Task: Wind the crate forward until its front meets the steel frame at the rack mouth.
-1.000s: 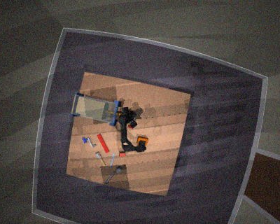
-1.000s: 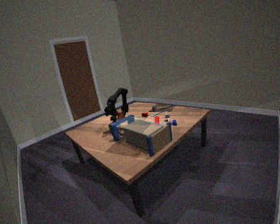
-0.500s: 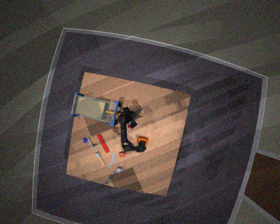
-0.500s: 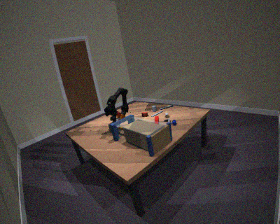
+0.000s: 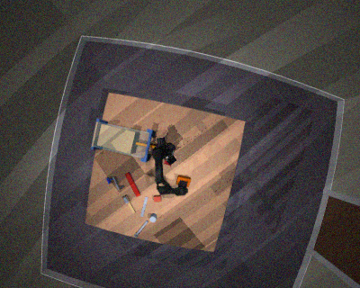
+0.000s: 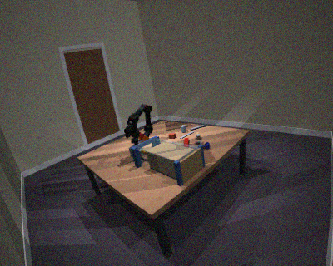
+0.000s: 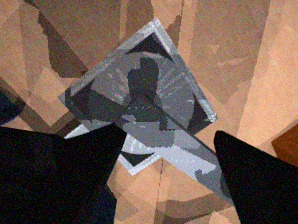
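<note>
Now: the red-knobbed winch handle 40 mm to the left of my gripper tip, 20 mm above it and 10 mm behind it. From my gripper tip the other things lie so: blue frame: 170 mm ahead, 20 mm to the right, 10 mm above; grey hand winch: 60 mm below, 30 mm to the right, 10 mm behind; red knob: 70 mm to the left, 50 mm above, 20 mm behind.
</note>
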